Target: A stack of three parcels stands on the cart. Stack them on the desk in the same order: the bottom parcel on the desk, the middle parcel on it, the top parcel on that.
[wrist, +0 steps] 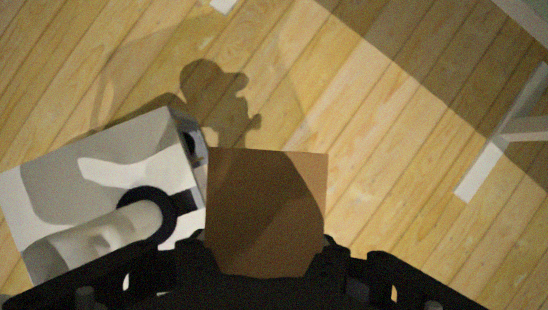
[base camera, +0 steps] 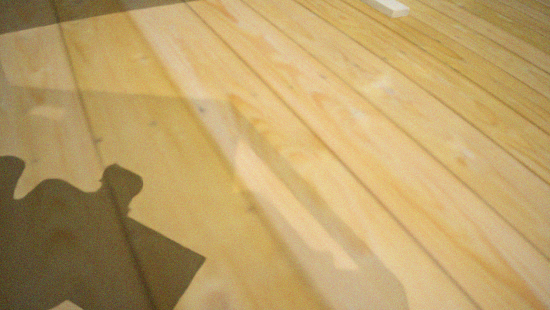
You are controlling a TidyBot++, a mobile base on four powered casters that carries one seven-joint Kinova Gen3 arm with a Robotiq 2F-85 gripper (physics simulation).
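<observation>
A brown box-shaped parcel is held between the fingers of my gripper at the bottom middle of the wrist view. Its flat face is partly in shadow, and it hangs above the floor. Which of the three parcels it is, I cannot tell. The other two parcels and the cart do not show in either view. The desk top does not show. A white leg frame with a crossbar stands at the right of the wrist view and may be part of the desk.
My white base and part of the arm are at the left of the wrist view, close to the parcel. A white bar end is on the plank floor. Shadows fall across the floor.
</observation>
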